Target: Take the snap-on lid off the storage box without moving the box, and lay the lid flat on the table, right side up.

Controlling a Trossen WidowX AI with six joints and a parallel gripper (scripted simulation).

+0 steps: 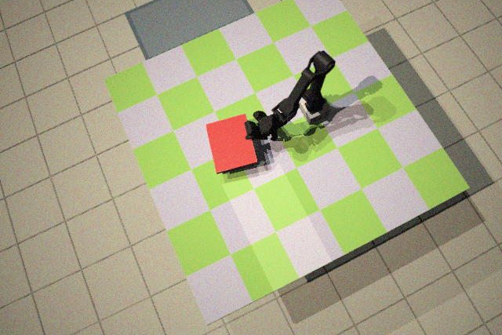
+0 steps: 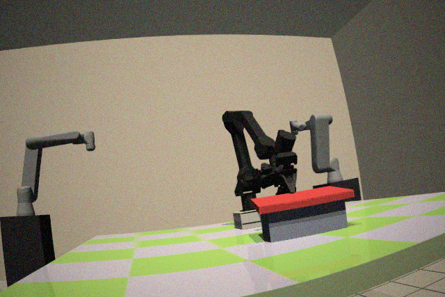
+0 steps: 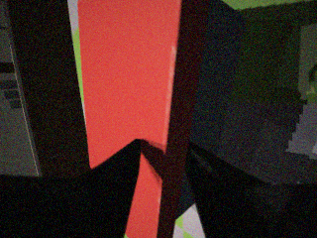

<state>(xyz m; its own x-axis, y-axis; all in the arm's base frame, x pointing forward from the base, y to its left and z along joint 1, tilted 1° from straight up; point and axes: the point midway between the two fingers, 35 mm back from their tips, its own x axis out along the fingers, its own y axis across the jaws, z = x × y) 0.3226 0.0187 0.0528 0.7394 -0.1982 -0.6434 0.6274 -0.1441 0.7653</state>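
My gripper tip is 8 cm short of the red lid and 2 cm to the left of it. Round my gripper tip: grey storage box 7 cm ahead, 5 cm below, 2 cm to the right.
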